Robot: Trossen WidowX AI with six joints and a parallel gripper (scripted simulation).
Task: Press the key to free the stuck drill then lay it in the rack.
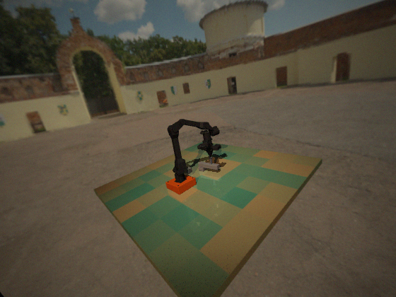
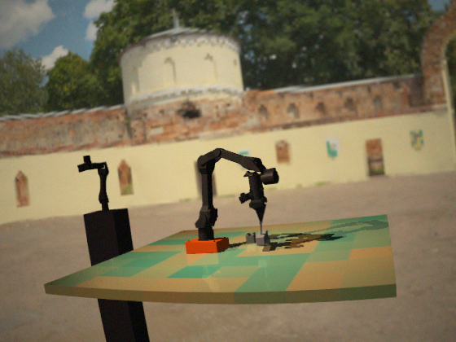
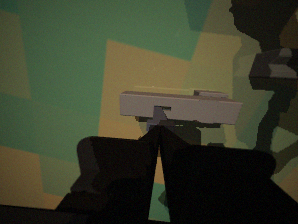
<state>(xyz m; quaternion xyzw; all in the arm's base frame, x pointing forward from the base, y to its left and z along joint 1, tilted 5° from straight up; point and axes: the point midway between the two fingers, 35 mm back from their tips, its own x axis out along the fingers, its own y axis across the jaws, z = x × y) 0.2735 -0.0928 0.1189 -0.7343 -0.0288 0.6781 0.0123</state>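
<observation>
The key lies 3 cm below my gripper tip. The rest, counted from my gripper tip: drill: 8 cm below, 5 cm to the left, 1 cm behind; drill rack: 20 cm to the left, 11 cm below, 9 cm behind; drill sleeve: 8 cm below, 3 cm to the left, 1 cm behind.
</observation>
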